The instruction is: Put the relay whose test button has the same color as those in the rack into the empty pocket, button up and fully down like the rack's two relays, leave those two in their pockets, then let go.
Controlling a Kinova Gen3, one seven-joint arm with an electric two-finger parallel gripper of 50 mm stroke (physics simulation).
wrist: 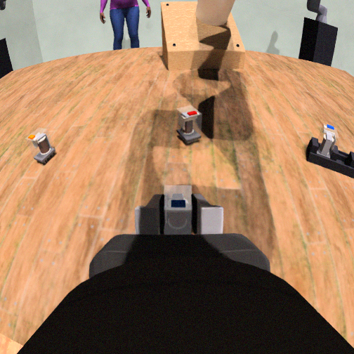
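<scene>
My gripper (177, 207) is shut on a relay with a dark blue test button (178, 203), which sits between the two fingers with its clear top toward the far side. The black rack (330, 161) is at the right edge, partly cut off by the frame. One relay with a blue button (328, 140) stands upright in its left end; the rest of the rack's pockets are mostly out of view. A relay with a red button (188, 125) stands on the table ahead of the gripper. A relay with an orange button (43, 146) stands tilted-looking at the left.
A wooden block (182, 56) with dark holes stands at the far side, with a pale cylindrical part (215, 11) above it. The wooden table (90, 100) carries a large arm shadow. A person (125, 22) and black pedestals (318, 41) stand beyond the table.
</scene>
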